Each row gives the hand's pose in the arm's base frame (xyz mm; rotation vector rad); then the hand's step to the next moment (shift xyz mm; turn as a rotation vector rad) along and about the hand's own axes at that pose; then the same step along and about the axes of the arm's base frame.
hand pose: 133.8 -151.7 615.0 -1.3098 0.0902 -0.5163
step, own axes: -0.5 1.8 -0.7 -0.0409 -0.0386 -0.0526
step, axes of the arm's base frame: -0.1 -0.1 -2.0 -0.0665 -0.0366 0.0127
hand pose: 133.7 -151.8 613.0 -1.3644 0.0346 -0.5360
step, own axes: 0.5 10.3 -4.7 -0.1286 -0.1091 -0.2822
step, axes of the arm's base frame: 2.4 -3.4 -10.5 -0.2433 -0.2211 0.0024
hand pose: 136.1 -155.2 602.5 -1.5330 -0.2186 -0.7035
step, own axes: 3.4 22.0 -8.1 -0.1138 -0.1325 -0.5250
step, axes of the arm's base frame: 12.2 -11.1 -17.0 -0.3156 -0.4542 0.0146
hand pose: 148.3 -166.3 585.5 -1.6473 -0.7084 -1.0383
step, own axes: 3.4 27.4 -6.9 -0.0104 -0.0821 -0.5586
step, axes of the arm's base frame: 22.6 -15.1 -8.4 -0.2358 -0.5055 0.0879
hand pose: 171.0 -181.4 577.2 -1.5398 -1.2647 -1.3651
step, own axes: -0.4 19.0 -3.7 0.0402 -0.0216 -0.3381
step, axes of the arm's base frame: 17.2 -8.7 2.1 -0.1176 -0.3038 0.1013
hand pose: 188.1 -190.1 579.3 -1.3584 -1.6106 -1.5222
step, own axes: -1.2 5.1 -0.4 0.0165 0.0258 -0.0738
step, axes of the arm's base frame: 4.9 -1.5 1.1 -0.0008 -0.0684 0.0413
